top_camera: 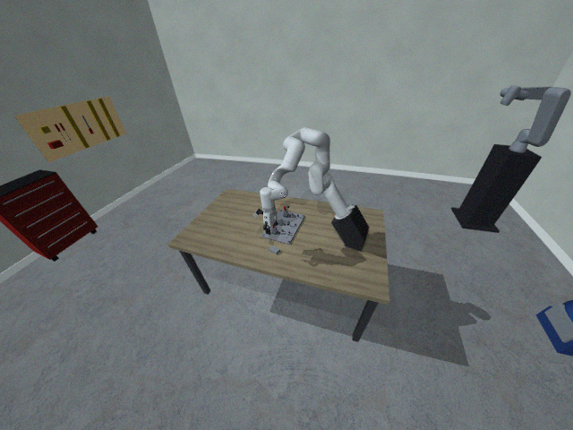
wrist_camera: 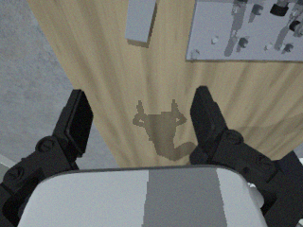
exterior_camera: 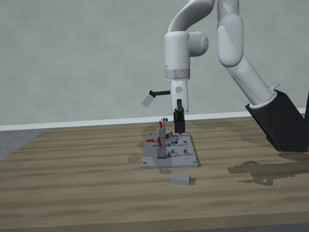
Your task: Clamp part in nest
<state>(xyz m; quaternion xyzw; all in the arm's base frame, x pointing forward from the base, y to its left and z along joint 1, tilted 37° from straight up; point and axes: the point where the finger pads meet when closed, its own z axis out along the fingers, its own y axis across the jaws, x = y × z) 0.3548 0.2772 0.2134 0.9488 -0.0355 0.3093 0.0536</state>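
Now: the flat grey block 20 cm below my hand. From my hand the other things lie so: grey fixture plate: 27 cm to the right, 21 cm below, 1 cm ahead.
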